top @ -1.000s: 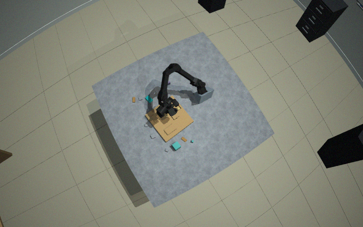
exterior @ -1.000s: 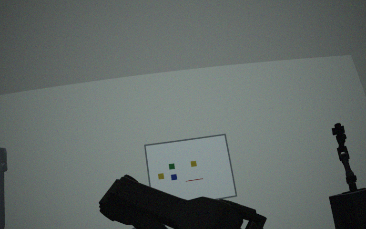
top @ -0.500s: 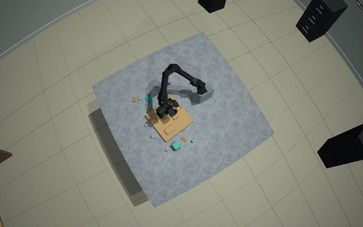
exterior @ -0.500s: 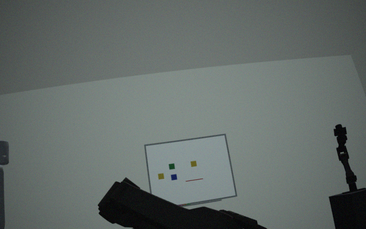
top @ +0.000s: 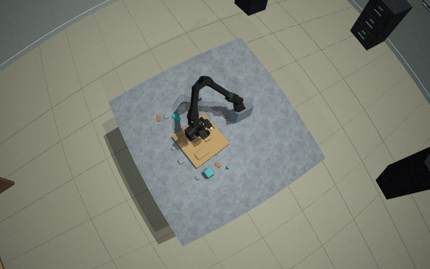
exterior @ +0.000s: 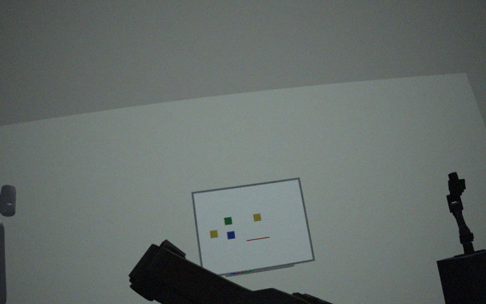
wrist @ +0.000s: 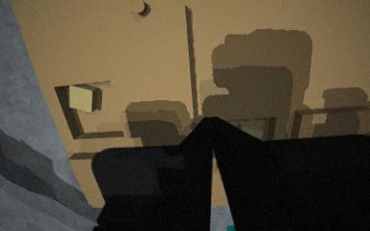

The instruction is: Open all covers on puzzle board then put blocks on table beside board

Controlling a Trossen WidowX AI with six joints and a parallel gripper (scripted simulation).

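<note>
Right now my gripper tip is 1 cm short of the tan puzzle board, 2 cm to the right of it and 3 cm above it. Also, from my gripper tip: tiny teal cube: 4 cm behind, 31 cm to the left, 4 cm below; then purple block: 15 cm behind, 25 cm to the right, 3 cm below; then orange block: 25 cm to the left, 4 cm below.
</note>
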